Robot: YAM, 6 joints.
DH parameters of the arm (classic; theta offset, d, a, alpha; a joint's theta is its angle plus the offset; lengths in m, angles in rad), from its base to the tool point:
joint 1: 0 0.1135 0.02 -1.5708
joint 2: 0 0 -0.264 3.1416
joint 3: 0.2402 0 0.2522 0
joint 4: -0.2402 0 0.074 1.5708
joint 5: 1.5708 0 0 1.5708
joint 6: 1.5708 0.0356 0 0
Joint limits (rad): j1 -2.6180..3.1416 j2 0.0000..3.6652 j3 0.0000..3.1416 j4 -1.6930..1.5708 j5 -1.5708..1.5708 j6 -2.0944..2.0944
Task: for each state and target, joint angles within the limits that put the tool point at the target. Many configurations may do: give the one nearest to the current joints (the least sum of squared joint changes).
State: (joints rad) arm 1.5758 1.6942 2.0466 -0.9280 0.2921 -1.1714
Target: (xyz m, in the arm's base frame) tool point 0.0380 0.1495 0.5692
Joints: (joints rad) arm 1.3990 1.2424 2.1075 -1.0481 0.3402 -1.1714
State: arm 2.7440 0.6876 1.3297 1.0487 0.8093 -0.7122
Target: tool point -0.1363 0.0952 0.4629
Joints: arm 2.6924 0.9303 0.9220 0.9633 0.8424 -0.7122
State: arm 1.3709 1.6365 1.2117 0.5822 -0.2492 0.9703
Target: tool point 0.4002 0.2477 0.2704
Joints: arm 0.5411 1.9766 1.3914 0.5819 -0.1751 0.9703
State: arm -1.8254 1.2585 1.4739 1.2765 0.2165 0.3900
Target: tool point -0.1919 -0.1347 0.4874
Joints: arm -2.4803 1.2602 1.1160 1.2960 0.3302 0.3900
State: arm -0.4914 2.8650 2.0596 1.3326 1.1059 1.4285
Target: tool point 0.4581 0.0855 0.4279
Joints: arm 0.2527 2.3335 2.2300 1.5332 1.1017 1.4285
